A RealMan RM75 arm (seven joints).
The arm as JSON. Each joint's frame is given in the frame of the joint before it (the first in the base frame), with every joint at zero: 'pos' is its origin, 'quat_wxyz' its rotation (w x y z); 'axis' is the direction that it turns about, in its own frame. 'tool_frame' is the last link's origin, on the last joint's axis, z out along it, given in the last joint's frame.
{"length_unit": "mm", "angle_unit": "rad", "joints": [
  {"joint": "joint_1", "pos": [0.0, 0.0, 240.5], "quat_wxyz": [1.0, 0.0, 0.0, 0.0], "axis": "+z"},
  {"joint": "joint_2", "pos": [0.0, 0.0, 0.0], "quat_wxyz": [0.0, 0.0, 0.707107, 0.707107], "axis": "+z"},
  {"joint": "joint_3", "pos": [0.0, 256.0, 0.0], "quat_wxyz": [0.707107, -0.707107, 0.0, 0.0], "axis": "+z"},
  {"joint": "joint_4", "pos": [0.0, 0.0, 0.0], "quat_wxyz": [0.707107, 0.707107, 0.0, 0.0], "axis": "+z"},
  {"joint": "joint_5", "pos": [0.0, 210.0, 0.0], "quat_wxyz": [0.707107, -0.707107, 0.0, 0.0], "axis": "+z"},
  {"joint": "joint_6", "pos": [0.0, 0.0, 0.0], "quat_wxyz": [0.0, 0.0, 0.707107, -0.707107], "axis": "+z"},
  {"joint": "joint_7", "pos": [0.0, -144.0, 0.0], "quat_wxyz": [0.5, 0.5, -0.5, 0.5], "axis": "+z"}
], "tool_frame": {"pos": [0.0, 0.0, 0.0], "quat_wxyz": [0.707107, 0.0, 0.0, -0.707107]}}
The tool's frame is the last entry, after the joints.
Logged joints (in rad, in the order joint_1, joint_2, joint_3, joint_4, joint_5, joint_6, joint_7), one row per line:
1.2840 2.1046 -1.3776 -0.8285 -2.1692 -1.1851 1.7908
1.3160 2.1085 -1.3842 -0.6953 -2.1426 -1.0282 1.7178
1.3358 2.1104 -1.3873 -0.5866 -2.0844 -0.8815 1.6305
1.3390 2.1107 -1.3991 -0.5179 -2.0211 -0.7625 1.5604
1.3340 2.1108 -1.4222 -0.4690 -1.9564 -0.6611 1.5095
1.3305 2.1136 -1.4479 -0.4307 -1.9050 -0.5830 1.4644
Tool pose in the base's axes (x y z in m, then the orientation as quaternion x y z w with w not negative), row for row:
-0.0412 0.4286 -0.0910 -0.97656 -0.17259 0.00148 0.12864
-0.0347 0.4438 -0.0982 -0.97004 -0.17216 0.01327 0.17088
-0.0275 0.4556 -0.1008 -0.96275 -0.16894 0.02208 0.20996
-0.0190 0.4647 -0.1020 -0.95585 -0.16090 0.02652 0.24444
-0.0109 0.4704 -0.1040 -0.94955 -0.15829 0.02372 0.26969
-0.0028 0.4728 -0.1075 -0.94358 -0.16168 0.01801 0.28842
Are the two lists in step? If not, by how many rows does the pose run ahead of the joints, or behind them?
The pose runs 1 row ahead of the joints: the pose in row i belongs to the joints in row i + 1.
